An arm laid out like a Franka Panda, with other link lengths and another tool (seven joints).
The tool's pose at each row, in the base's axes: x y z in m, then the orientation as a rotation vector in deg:
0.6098, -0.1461, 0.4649, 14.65, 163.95, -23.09
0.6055, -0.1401, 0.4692, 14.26, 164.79, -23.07
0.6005, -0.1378, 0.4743, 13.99, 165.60, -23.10
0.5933, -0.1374, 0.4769, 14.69, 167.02, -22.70
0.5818, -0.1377, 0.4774, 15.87, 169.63, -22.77
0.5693, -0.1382, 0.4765, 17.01, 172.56, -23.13
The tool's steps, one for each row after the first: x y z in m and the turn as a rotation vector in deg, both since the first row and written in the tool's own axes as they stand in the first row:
0.0038, 0.0037, -0.0067, -0.06, 0.75, -0.41
0.0076, 0.0036, -0.0131, -0.07, 1.50, -0.74
0.0139, 0.0019, -0.0172, -0.30, 2.98, -0.50
0.0247, -0.0009, -0.0200, -0.17, 5.73, -0.24
0.0368, -0.0037, -0.0217, 0.14, 8.81, -0.10

